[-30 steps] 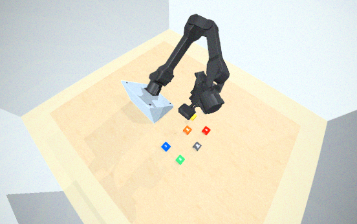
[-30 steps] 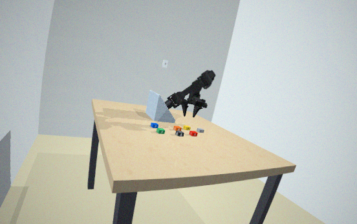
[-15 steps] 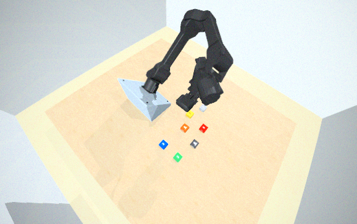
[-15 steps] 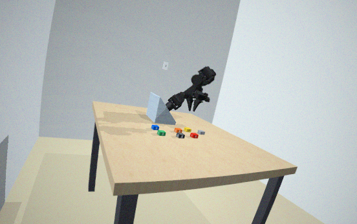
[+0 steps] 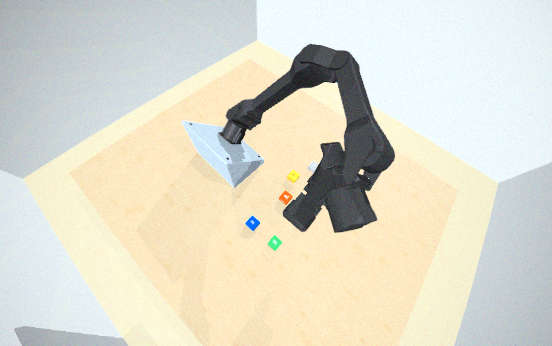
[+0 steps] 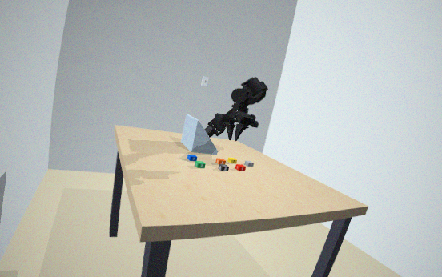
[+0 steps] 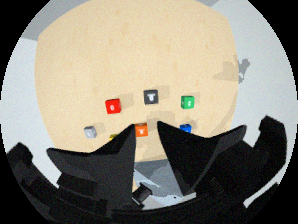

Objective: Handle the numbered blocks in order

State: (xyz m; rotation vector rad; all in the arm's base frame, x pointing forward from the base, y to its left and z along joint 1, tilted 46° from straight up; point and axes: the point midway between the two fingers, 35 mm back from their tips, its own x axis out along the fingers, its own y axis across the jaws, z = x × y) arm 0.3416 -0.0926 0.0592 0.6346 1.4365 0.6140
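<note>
Right now my gripper tip is 10 mm short of the dark grey block, 20 mm to the left of it and 120 mm above it. The rest, counted from my gripper tip: orange block 70 mm behind, 10 mm to the left, 120 mm below; then red block 70 mm to the left, 120 mm below; then green block 10 mm behind, 120 mm to the right, 120 mm below.
</note>
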